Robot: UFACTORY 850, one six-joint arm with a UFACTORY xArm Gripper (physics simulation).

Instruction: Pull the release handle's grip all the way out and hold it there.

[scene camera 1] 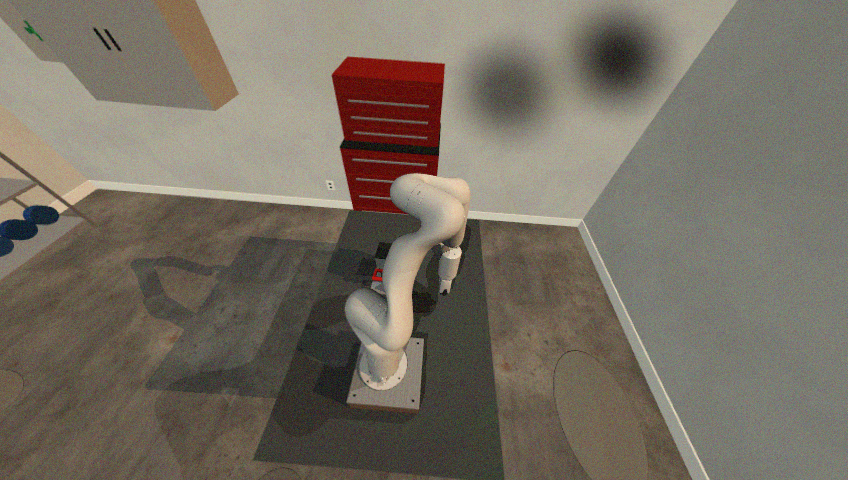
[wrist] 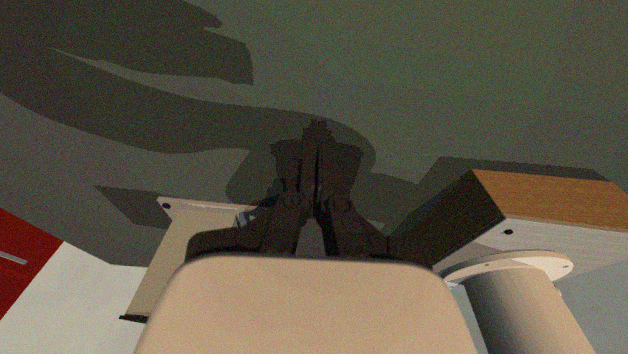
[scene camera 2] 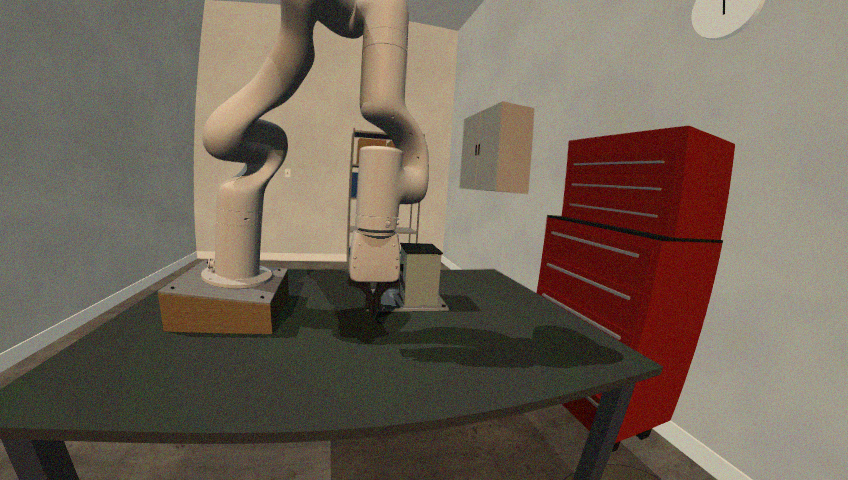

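Note:
The release handle's red grip [scene camera 1: 377, 274] shows in part in scene camera 1, beside the arm that partly covers it. The grip does not show in scene camera 2 or the wrist view. Its cream housing [scene camera 2: 421, 276] [wrist: 165, 265] has a black top and stands upright on a pale base plate [scene camera 2: 443, 308] [wrist: 210, 203]. My gripper [scene camera 1: 444, 292] [scene camera 2: 373, 314] [wrist: 314, 157] is shut with nothing between its fingers. It points down low over the table, in front of the housing in scene camera 2 and apart from the red grip in scene camera 1.
The dark table [scene camera 1: 464, 380] [scene camera 2: 357, 380] carries the arm's base block [scene camera 1: 389, 399] [scene camera 2: 215, 312] [wrist: 550, 197], to the right of the gripper in the wrist view. A red drawer cabinet [scene camera 1: 389, 108] [scene camera 2: 633, 175] [wrist: 20, 240] stands beyond the table. Arm shadows lie across the table.

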